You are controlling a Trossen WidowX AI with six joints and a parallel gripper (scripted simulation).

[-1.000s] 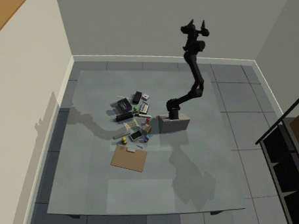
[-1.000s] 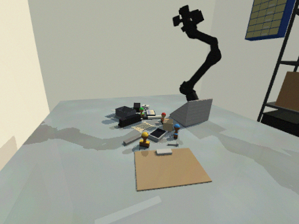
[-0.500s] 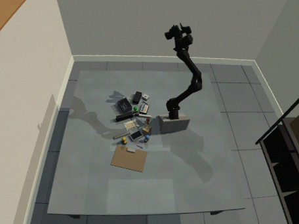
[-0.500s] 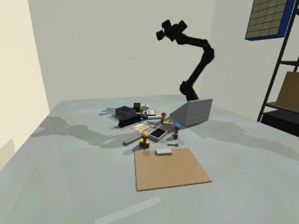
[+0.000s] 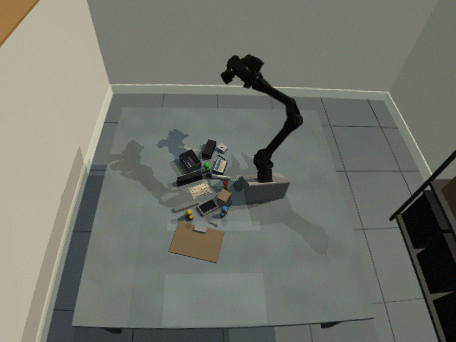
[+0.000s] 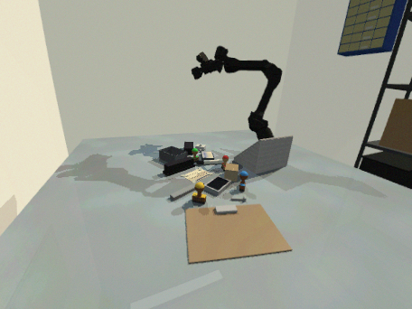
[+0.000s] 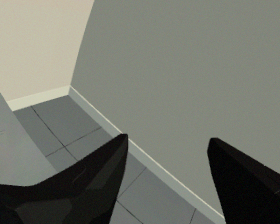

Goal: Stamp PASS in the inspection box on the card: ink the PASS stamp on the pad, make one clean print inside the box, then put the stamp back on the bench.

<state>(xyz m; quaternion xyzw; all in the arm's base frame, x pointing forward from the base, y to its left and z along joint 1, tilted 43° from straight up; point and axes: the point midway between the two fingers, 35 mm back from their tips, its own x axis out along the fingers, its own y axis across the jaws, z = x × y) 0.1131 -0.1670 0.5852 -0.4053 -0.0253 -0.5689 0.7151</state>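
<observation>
The green stamp lies 15 cm ahead of my gripper tip, 39 cm to the left of it and 41 cm below it. Also, from my gripper tip: long black block: 24 cm ahead, 44 cm to the left, 41 cm below; then dark tray: 24 cm ahead, 33 cm to the left, 42 cm below; then red stamp: 6 cm ahead, 51 cm to the left, 41 cm below.
</observation>
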